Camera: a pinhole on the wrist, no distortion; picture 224 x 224 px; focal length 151.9 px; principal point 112.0 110.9 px. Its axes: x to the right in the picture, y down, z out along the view. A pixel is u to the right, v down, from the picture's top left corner.
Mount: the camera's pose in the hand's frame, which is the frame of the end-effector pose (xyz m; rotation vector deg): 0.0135 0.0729 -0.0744 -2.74 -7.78 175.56
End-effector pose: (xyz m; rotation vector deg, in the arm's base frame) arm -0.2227 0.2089 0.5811 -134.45 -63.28 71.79
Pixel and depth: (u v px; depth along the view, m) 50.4 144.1 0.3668
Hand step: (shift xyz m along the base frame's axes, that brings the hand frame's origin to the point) -0.2055 0.1041 -0.2297
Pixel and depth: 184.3 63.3 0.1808
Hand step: -0.0512 -0.1479 -0.0844
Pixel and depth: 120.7 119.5 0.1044
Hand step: 0.0075 -0.0404 -0.0507
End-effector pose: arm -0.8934 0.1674 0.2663 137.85 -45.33 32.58
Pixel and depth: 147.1 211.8 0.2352
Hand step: 0.0500 0.0047 -0.1779
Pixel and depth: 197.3 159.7 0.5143
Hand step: -0.0611 -0.0483 -0.5211
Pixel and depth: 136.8 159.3 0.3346
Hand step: 0.0466 -0.0855 -0.2426
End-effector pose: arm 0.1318 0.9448 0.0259 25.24 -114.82 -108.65
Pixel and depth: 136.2 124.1 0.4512
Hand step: -0.0987 0.3635 -0.0199
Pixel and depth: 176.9 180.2 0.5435
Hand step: 0.0267 0.4932 -0.2326
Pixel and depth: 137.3 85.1 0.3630
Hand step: -0.0813 0.2900 0.0914
